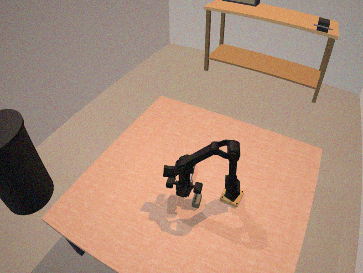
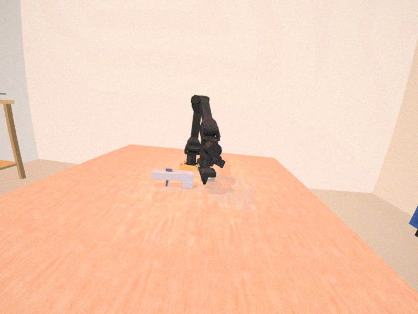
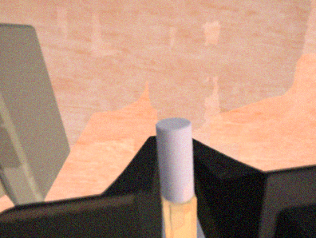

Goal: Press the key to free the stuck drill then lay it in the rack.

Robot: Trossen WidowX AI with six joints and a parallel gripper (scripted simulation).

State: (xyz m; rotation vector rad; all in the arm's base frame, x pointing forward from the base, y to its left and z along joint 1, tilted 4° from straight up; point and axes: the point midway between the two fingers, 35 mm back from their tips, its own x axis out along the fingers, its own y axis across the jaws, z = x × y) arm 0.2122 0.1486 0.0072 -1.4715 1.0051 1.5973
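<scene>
My gripper tip is now 2 cm short of the drill, 4 cm to the left of it and 4 cm below it. From my gripper tip the other things lie so: olive rack: 8 cm behind, 1 cm to the right, 1 cm above; blue key: 7 cm ahead, 15 cm to the right, 4 cm above.
</scene>
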